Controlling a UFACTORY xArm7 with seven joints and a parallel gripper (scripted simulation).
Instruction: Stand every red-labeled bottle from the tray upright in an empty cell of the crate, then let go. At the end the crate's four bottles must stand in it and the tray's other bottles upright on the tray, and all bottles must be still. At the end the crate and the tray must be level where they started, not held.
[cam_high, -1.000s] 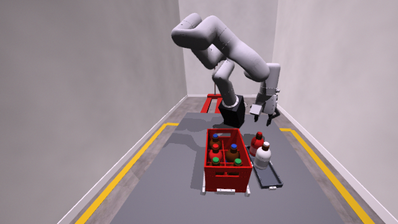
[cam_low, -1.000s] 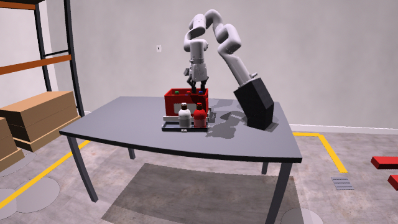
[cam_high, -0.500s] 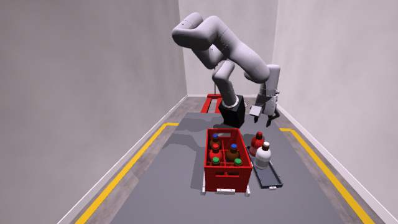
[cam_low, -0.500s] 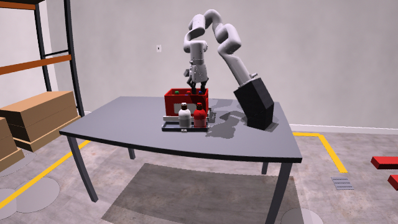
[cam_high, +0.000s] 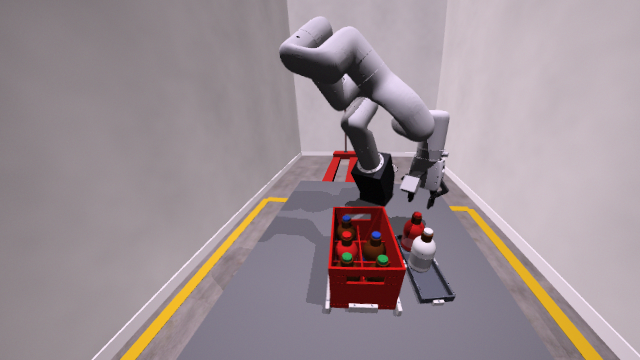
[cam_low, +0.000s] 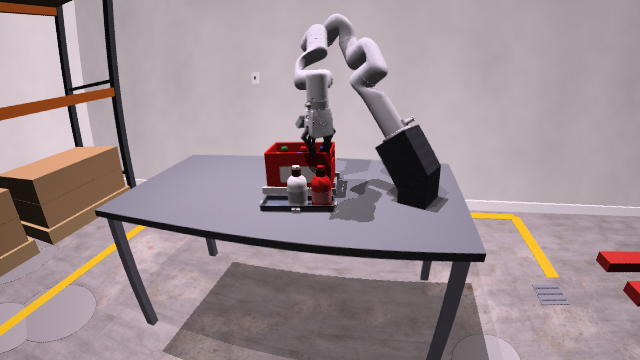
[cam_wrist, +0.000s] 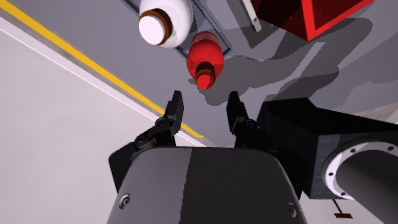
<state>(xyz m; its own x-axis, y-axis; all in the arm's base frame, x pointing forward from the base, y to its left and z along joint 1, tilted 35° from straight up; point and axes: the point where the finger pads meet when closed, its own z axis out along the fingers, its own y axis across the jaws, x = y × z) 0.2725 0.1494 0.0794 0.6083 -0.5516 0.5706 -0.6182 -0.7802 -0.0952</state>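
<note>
Now: the white bottle 9 cm ahead of my hand and 14 cm below it. The rest, counted from my hand: red crate (10 cm ahead, 21 cm to the right, 14 cm below); then dark tray (9 cm ahead, 21 cm below).
</note>
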